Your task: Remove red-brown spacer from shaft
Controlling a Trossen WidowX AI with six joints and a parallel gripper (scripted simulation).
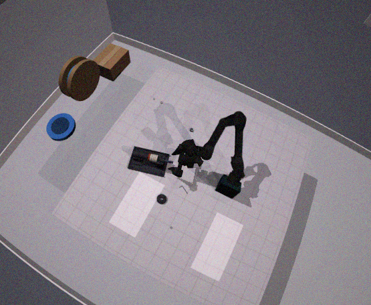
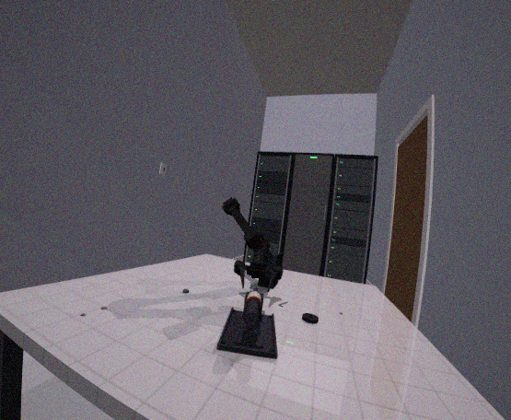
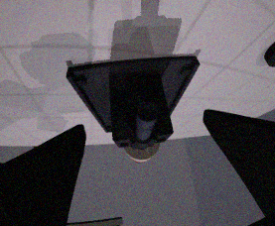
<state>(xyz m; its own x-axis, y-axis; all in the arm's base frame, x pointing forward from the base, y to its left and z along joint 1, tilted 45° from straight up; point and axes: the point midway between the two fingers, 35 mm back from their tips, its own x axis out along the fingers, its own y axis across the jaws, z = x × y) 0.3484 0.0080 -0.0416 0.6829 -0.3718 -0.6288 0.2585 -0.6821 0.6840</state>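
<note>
The grey shaft lies 80 mm ahead of my gripper tip and 20 mm to the left of it. Round my gripper tip: dark fixture plate 140 mm ahead, 40 mm to the left, 30 mm below; red-brown spacer 120 mm ahead, 30 mm to the left; bent key 130 mm behind, 80 mm to the left, 80 mm below.
</note>
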